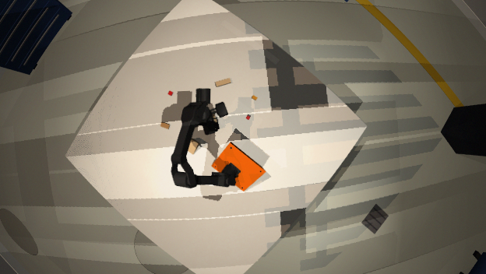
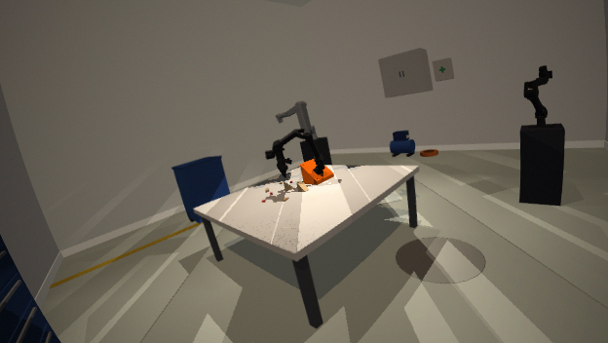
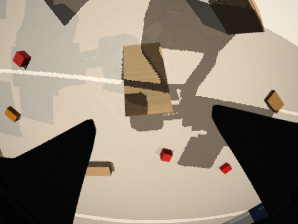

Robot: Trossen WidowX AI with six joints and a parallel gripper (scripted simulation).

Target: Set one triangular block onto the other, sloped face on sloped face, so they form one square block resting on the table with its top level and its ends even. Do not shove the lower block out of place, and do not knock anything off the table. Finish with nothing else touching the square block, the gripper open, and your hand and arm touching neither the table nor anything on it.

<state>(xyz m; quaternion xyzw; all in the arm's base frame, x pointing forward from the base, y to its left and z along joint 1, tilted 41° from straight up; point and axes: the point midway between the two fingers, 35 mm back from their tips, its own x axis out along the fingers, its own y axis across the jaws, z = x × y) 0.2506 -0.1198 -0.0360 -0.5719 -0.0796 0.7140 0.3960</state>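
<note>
Right now the light wooden triangular block is 90 mm below my gripper tip. Round my gripper tip: small orange cube: 220 mm to the right, 100 mm below, 100 mm behind.
</note>
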